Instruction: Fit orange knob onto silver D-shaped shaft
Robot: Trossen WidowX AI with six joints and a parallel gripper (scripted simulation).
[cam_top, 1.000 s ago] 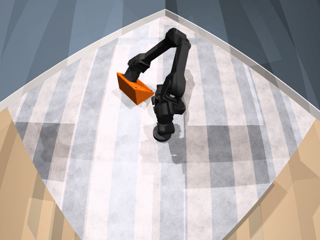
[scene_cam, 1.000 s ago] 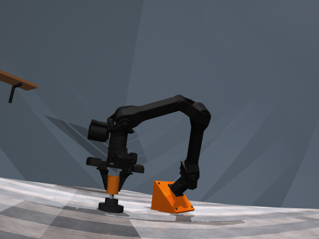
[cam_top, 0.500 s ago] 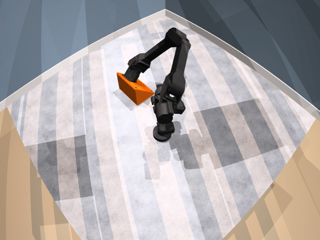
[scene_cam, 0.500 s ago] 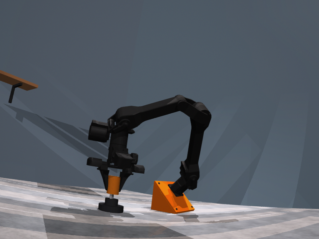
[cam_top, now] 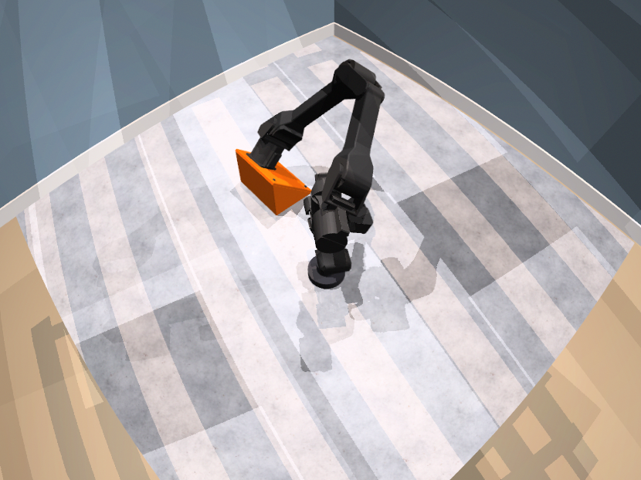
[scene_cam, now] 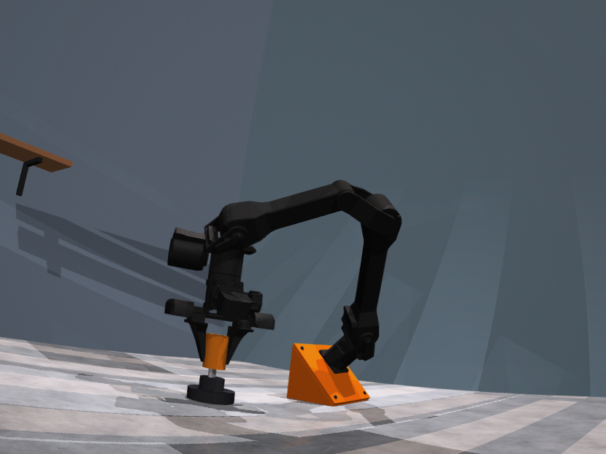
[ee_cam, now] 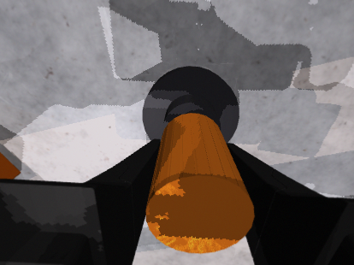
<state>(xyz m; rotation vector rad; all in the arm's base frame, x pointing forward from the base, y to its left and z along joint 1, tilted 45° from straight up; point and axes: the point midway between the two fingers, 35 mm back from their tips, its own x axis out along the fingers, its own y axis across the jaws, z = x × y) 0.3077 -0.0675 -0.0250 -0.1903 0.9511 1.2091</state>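
Right now my gripper tip is 40 mm above the black round pedestal. From my gripper tip the other things lie so: orange knob: 30 mm above.
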